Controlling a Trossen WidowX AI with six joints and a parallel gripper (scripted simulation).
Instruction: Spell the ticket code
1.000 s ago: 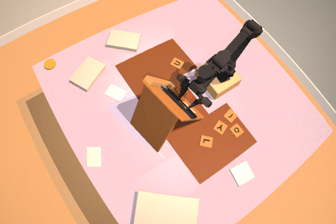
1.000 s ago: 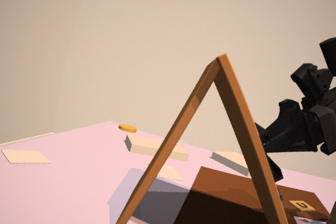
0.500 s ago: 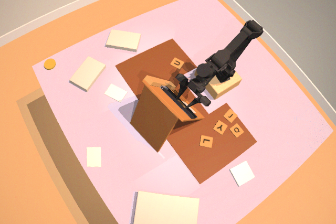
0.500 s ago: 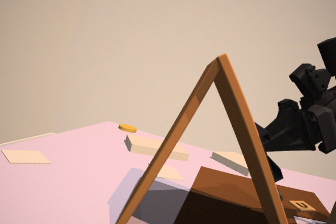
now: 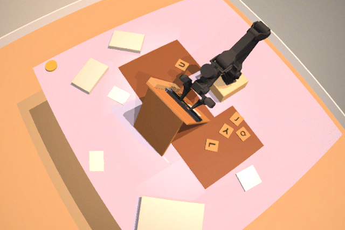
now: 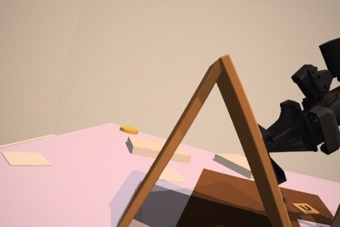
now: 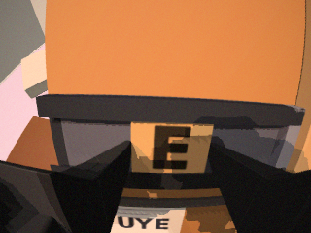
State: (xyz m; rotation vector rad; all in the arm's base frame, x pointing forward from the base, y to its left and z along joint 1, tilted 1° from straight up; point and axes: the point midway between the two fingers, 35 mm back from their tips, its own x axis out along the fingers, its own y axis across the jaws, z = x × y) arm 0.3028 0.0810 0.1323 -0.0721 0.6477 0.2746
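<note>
Right now the white ticket is 6 cm behind my gripper tip and 8 cm below it. From my gripper tip the other things lie so: y tile 19 cm behind, 14 cm to the left, 17 cm below; then brown mat 13 cm behind, 7 cm to the right, 18 cm below; then letter tile right at my gripper tip.
</note>
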